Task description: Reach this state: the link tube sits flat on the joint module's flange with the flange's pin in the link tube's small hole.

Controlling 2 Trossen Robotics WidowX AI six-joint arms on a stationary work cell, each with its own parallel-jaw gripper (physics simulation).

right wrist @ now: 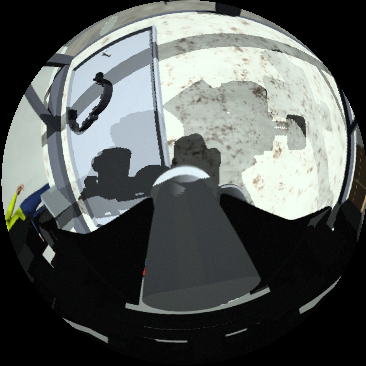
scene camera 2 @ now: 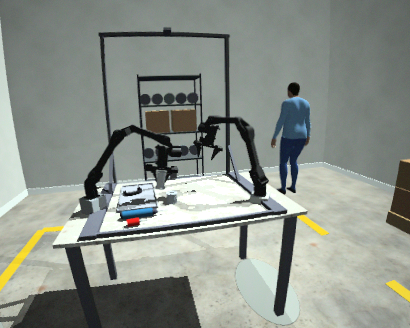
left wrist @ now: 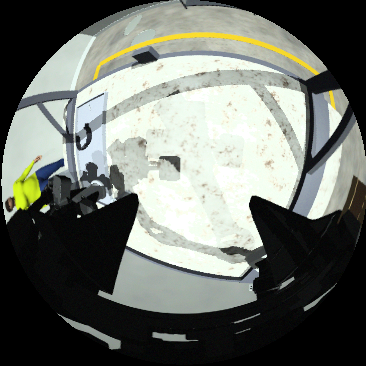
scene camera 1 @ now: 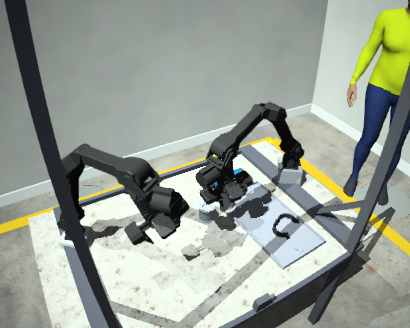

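Where they show: left gripper, fingertip midpoint: (scene camera 2: pixel 204 158) (left wrist: pixel 196 200); right gripper, fingertip midpoint: (right wrist: pixel 186 201) (scene camera 2: pixel 160 182) (left wrist: pixel 91 190) (scene camera 1: pixel 228 203); left arm's base, link origin: (scene camera 2: pixel 260 194) (left wrist: pixel 265 262); right arm's base, link origin: (right wrist: pixel 50 217) (scene camera 2: pixel 92 196) (scene camera 1: pixel 290 164).
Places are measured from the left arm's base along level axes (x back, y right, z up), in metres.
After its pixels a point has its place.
Note:
The link tube (scene camera 2: pixel 161 179) {x -0.526, y -0.200, z 0.100 m} (right wrist: pixel 197 250) is a plain dark-grey cylinder, roughly upright. My right gripper (scene camera 2: pixel 161 172) (right wrist: pixel 186 201) {x -0.551, y -0.174, z 0.069 m} is shut on it and holds it above the table. The joint module (scene camera 1: pixel 206 212) {x -0.472, y -0.163, z 0.023 m} (scene camera 2: pixel 171 197) {x -0.457, y -0.219, z 0.007 m} (right wrist: pixel 233 190) {x -0.483, y -0.168, z -0.016 m} is a short light-grey cylinder standing on the table beside the tray. The tube is apart from it, higher, and to its left in scene camera 2. The flange's pin and the tube's small hole cannot be made out. My left gripper (scene camera 2: pixel 207 152) {x -0.378, y 0.089, z 0.166 m} (left wrist: pixel 196 200) {x -0.378, y 0.089, z 0.166 m} is open and empty, high above the table on its own side.
A pale tray (scene camera 1: pixel 295 258) {x -0.806, y -0.016, z -0.032 m} (scene camera 2: pixel 148 198) {x -0.629, y -0.204, z -0.031 m} (right wrist: pixel 125 87) {x -0.708, y -0.117, z -0.030 m} bears a black C-shaped part (scene camera 1: pixel 278 230) {x -0.745, y -0.122, z -0.009 m} (right wrist: pixel 107 95) {x -0.728, y -0.140, z -0.020 m} and a tiny part (scene camera 1: pixel 298 249) {x -0.818, y -0.052, z -0.023 m}. A blue cylinder (scene camera 2: pixel 138 213) {x -0.521, y -0.436, z -0.005 m} and a red cylinder (scene camera 2: pixel 133 221) {x -0.493, y -0.511, z -0.007 m} lie near the tray. Frame posts stand at the table's sides.

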